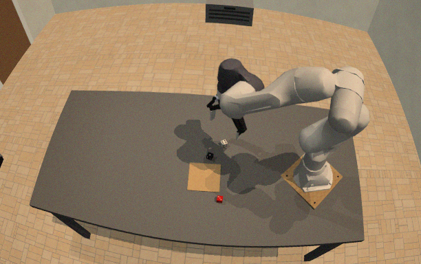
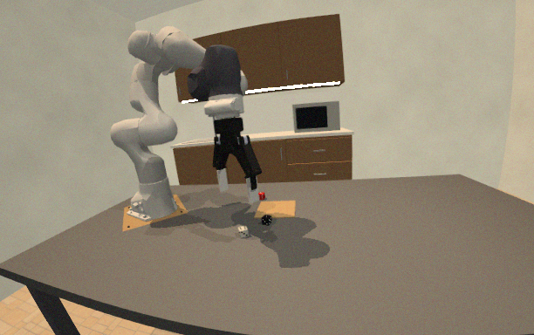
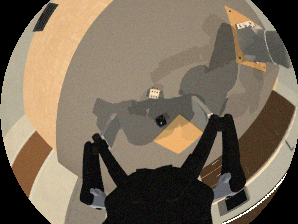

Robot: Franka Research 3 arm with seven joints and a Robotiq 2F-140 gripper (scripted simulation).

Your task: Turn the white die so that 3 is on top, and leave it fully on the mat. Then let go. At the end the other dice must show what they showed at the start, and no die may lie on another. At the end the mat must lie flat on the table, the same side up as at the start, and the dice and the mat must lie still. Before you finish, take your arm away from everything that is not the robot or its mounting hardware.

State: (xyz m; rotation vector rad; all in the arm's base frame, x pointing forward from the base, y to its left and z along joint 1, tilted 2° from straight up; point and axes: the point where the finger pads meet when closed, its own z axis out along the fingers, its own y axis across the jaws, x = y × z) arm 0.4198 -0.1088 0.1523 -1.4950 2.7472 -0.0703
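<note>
Right now the white die is 13 cm below my hand. Also, from my hand: red die 3 cm behind, 29 cm to the left, 13 cm below; then black die 5 cm ahead, 8 cm to the left, 13 cm below; then tan mat 6 cm ahead, 19 cm to the left, 14 cm below.
</note>
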